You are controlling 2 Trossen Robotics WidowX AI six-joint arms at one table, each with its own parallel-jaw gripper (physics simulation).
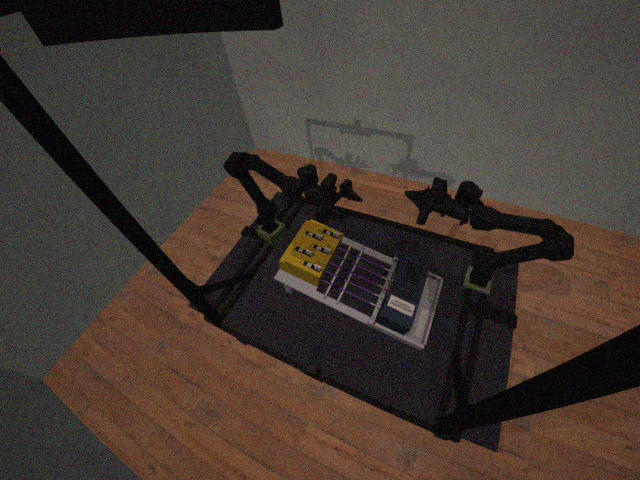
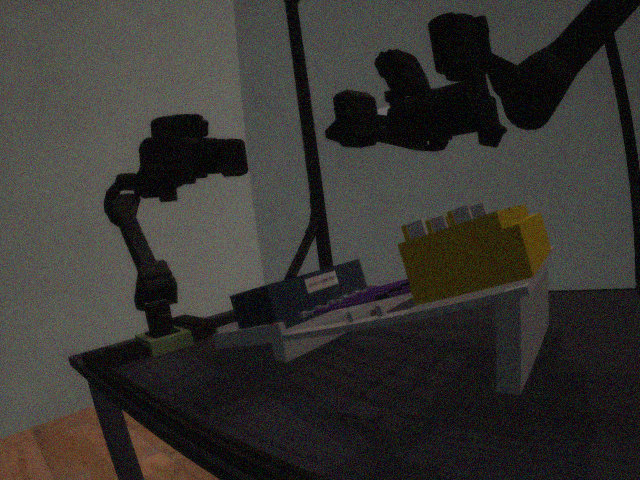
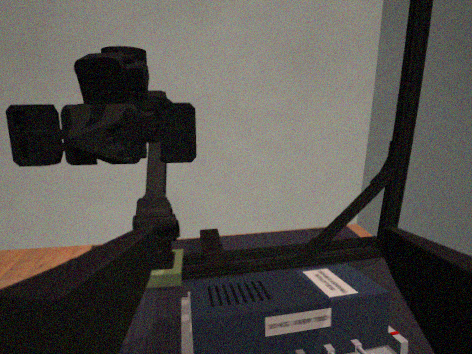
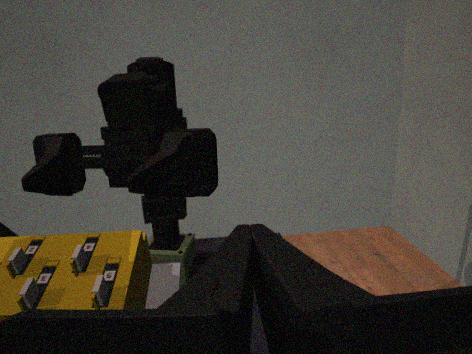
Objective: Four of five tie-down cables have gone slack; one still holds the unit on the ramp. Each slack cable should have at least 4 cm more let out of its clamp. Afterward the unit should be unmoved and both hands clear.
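A grey ramp (image 1: 429, 305) (image 2: 413, 309) stands on the black mat (image 1: 347, 367). At its high end sits a yellow clamp block (image 1: 304, 257) (image 2: 475, 252) (image 4: 119, 274) with small grey levers. Several purple cables (image 1: 358, 278) (image 2: 372, 291) run from it down to the navy unit (image 1: 404, 297) (image 2: 294, 290) (image 3: 287, 302) at the low end. My left gripper (image 1: 344, 190) (image 2: 372, 102) is open and empty, high above the back of the clamp block. My right gripper (image 1: 413, 196) (image 2: 237, 157) (image 4: 249, 236) is shut on nothing, in the air behind the unit's end.
Black frame posts (image 1: 128, 229) (image 2: 309, 143) (image 3: 396, 140) rise at the mat's corners, with braces along its edges. The arm bases sit on green pads (image 1: 270, 230) (image 1: 477, 283). A wooden surface (image 1: 175, 405) surrounds the mat.
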